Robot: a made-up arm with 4 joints.
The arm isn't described. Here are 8 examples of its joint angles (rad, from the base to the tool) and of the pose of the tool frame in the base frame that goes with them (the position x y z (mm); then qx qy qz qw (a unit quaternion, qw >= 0)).
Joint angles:
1: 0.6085 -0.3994 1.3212 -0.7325
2: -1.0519 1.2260 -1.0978 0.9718
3: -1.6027 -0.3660 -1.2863 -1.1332
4: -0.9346 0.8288 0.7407 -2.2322
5: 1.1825 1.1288 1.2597 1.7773
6: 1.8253 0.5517 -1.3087 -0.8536
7: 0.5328 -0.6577 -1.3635 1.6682
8: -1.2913 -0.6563 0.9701 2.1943
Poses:
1: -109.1 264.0 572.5 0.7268 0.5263 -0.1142 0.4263
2: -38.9 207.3 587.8 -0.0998 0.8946 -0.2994 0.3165
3: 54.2 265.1 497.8 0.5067 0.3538 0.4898 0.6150
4: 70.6 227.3 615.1 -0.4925 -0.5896 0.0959 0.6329
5: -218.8 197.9 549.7 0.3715 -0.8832 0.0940 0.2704
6: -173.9 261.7 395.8 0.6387 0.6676 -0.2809 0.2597
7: -186.6 208.2 588.1 -0.2164 0.8900 -0.2662 0.3003
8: 15.8 179.6 477.0 -0.3540 0.6378 -0.0577 0.6816
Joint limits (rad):
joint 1: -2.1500..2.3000
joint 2: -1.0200..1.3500
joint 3: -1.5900..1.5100
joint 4: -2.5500..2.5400
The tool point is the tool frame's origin. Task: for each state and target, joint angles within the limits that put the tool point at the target. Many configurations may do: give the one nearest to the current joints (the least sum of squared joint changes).
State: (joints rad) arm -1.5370 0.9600 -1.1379 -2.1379
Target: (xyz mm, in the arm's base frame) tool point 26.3 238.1 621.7
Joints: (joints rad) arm -0.7826 1.3500 -0.2687 -2.0336
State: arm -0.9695 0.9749 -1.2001 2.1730
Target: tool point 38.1 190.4 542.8
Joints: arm -1.7025 0.5813 -1.1677 1.8128
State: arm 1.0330 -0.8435 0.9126 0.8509
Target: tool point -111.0 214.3 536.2
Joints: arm 1.1344 -0.3069 1.2901 0.9606
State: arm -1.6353 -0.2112 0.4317 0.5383
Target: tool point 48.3 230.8 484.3
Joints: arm -2.1443 -0.4090 -0.0880 0.6741
